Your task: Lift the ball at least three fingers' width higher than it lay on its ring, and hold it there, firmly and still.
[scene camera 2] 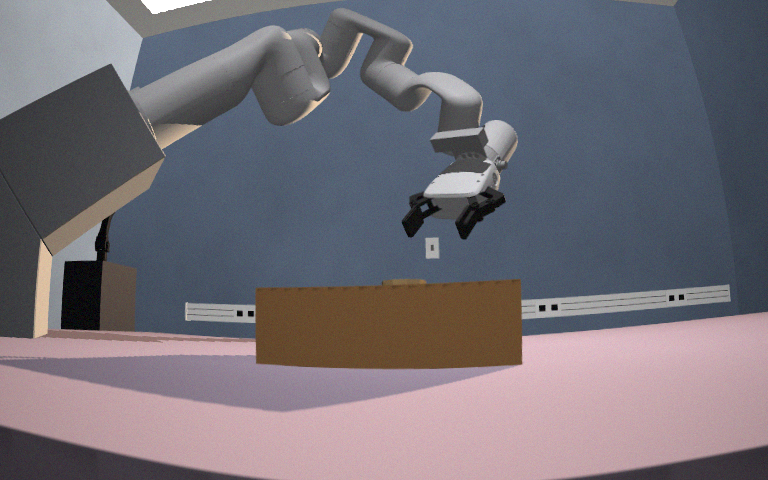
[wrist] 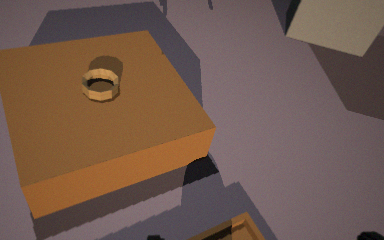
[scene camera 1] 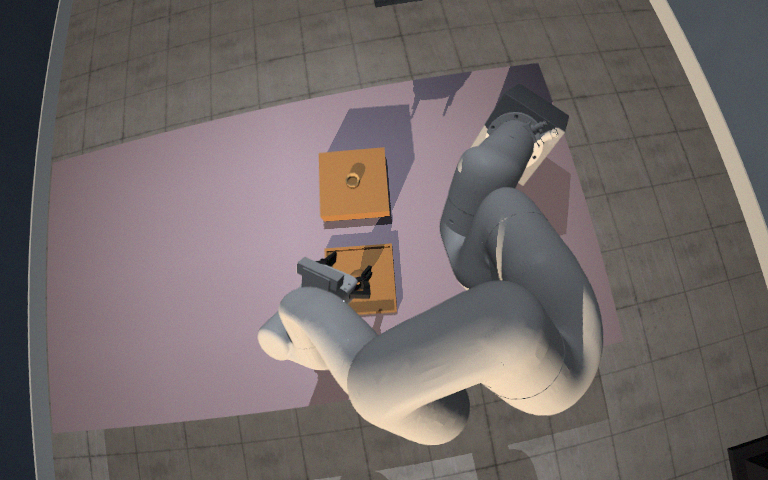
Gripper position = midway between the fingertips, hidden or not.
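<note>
Visible: an orange tray (scene camera 1: pixel 382 283), together with my gripper (scene camera 1: pixel 352 263).
</note>
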